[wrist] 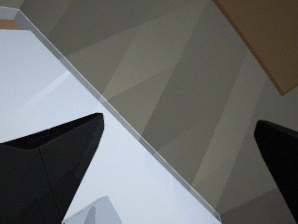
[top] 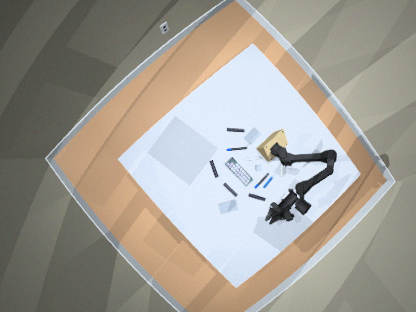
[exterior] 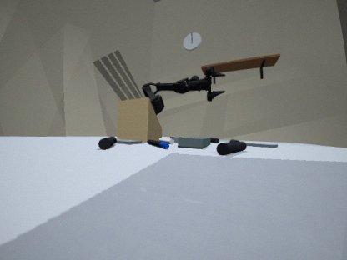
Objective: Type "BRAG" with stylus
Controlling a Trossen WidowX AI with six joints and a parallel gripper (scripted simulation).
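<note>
Right now the blue stylus is 310 mm below my gripper tip, 220 mm behind it and 60 mm to the right of it. Also, from my gripper tip: grey block (320 mm below, 130 mm to the right, 130 mm ahead).
</note>
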